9 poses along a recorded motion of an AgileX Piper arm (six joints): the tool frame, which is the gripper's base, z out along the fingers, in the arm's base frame.
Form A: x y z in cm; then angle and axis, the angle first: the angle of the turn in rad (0 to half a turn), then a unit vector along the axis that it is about.
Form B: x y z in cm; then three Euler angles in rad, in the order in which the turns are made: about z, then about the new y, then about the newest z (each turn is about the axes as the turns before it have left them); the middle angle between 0 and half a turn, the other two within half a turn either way. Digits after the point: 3 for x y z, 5 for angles.
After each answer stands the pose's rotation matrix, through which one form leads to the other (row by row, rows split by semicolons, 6 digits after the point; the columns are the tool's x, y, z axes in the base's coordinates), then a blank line. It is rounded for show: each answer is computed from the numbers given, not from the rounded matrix.
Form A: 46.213 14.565 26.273 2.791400 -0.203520 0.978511 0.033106
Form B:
46.213 14.565 26.273 0.39006 2.78526 -0.02007
-0.858980 -0.397564 0.322640; -0.374848 0.917548 0.132646; -0.348773 -0.007000 -0.937181

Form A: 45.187 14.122 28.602 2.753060 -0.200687 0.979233 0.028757
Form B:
45.187 14.122 28.602 0.34728 2.74888 -0.05701
-0.847917 -0.389286 0.359852; -0.367497 0.920859 0.130247; -0.382076 -0.021806 -0.923874

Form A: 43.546 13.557 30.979 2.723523 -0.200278 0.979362 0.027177
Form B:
43.546 13.557 30.979 0.32914 2.72005 -0.07430
-0.837106 -0.386430 0.387201; -0.364363 0.921818 0.132252; -0.408035 -0.030372 -0.912461

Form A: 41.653 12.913 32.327 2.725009 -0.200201 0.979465 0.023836
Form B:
41.653 12.913 32.327 0.31392 2.72233 -0.08932
-0.837744 -0.385054 0.387193; -0.365764 0.922179 0.125705; -0.405465 -0.036313 -0.913389

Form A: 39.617 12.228 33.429 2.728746 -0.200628 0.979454 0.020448
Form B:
39.617 12.228 33.429 0.29938 2.72675 -0.10470
-0.838861 -0.384706 0.385115; -0.368298 0.922078 0.118869; -0.400835 -0.042123 -0.915181

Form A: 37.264 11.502 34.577 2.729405 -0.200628 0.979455 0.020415
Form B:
37.264 11.502 34.577 0.29938 2.72742 -0.10470
-0.839115 -0.384733 0.384535; -0.368375 0.922069 0.118691; -0.400233 -0.042058 -0.915448

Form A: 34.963 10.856 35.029 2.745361 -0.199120 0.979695 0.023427
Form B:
34.963 10.856 35.029 0.31669 2.74264 -0.08434
-0.846296 -0.384081 0.369140; -0.365998 0.922719 0.120974; -0.387076 -0.032725 -0.921467

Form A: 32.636 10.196 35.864 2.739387 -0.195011 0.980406 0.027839
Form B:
32.636 10.196 35.864 0.33207 2.73560 -0.06062
-0.847176 -0.378020 0.373354; -0.356225 0.925488 0.128746; -0.394203 -0.023928 -0.918712

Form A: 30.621 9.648 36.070 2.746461 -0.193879 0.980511 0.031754
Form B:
30.621 9.648 36.070 0.35253 2.74145 -0.03790
-0.850664 -0.377776 0.365589; -0.353330 0.925779 0.134501; -0.389266 -0.014759 -0.921007

